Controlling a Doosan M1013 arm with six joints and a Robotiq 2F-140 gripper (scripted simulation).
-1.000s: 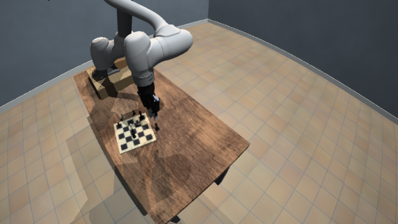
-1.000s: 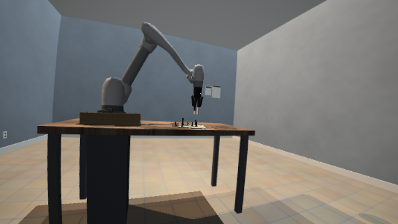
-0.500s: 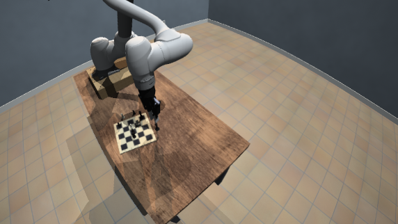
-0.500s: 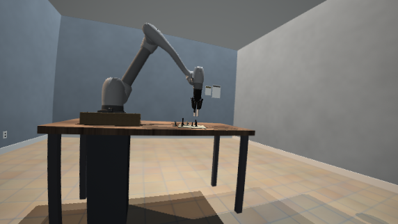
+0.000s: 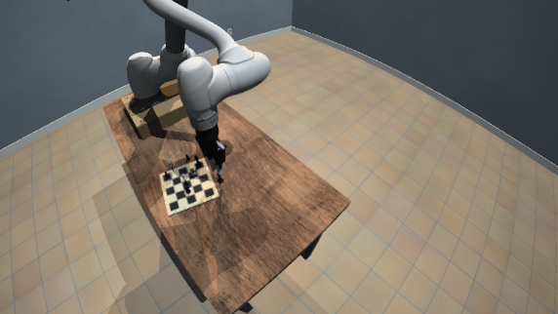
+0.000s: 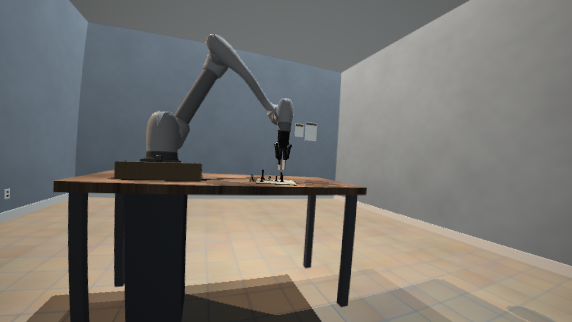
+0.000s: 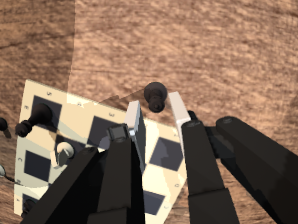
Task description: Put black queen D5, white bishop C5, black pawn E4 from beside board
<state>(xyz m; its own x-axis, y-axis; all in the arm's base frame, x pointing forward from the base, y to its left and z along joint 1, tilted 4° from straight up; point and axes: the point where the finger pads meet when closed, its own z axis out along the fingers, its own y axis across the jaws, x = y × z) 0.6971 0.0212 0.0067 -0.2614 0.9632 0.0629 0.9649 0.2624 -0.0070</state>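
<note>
My gripper is now 11 cm past the white chess piece, 8 cm above it and 7 cm to the left of it. The rest, counted from my hand: white piece: 11 cm to the right, 11 cm behind, 8 cm below; chessboard: 12 cm to the right, 10 cm below, 8 cm behind.
</note>
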